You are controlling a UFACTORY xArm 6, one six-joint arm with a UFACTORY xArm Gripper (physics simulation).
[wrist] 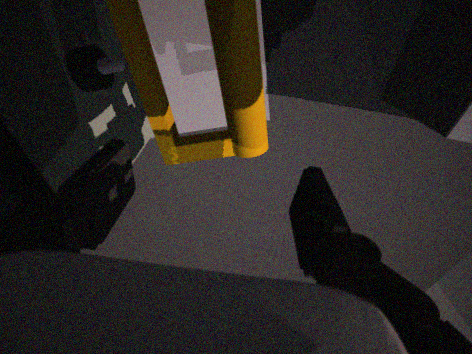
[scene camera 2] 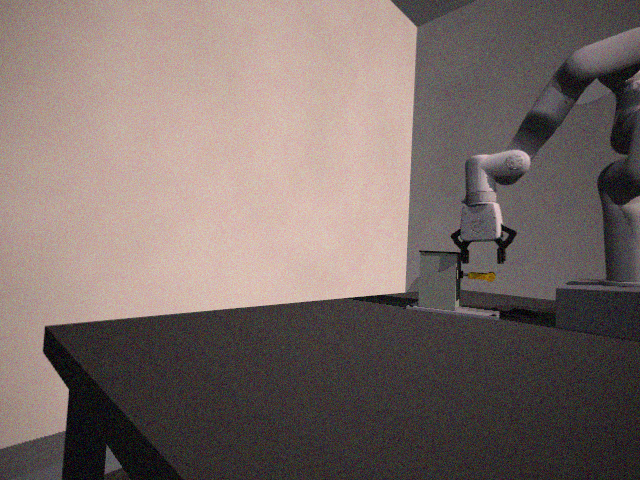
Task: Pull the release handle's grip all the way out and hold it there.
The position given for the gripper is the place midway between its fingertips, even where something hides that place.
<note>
In view: the gripper (scene camera 2: 482, 263).
The gripper also shows in the wrist view (wrist: 215, 177).
</note>
